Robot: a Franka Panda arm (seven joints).
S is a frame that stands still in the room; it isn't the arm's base.
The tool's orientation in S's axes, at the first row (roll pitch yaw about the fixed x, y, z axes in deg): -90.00 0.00 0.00
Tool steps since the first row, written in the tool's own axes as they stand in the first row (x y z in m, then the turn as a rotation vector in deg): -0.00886 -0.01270 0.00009 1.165 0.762 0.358; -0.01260 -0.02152 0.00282 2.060 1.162 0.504; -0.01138 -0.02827 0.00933 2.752 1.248 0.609; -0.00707 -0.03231 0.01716 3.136 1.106 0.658; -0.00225 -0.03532 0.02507 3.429 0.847 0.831; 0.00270 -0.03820 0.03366 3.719 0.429 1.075; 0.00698 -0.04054 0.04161 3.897 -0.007 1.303; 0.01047 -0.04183 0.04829 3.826 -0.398 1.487; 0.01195 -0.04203 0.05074 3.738 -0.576 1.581; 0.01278 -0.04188 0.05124 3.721 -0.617 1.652; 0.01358 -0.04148 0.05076 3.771 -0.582 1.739; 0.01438 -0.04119 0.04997 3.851 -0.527 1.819
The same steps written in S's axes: -0.00886 0.00009 0.01270 1.165 0.358 -0.762; -0.01260 0.00282 0.02152 2.060 0.504 -1.162; -0.01138 0.00933 0.02827 2.752 0.609 -1.248; -0.00707 0.01716 0.03231 3.136 0.658 -1.106; -0.00225 0.02507 0.03532 3.429 0.831 -0.847; 0.00270 0.03366 0.03820 3.719 1.075 -0.429; 0.00698 0.04161 0.04054 3.897 1.303 0.007; 0.01047 0.04829 0.04183 3.826 1.487 0.398; 0.01195 0.05074 0.04203 3.738 1.581 0.576; 0.01278 0.05124 0.04188 3.721 1.652 0.617; 0.01358 0.05076 0.04148 3.771 1.739 0.582; 0.01438 0.04997 0.04119 3.851 1.819 0.527
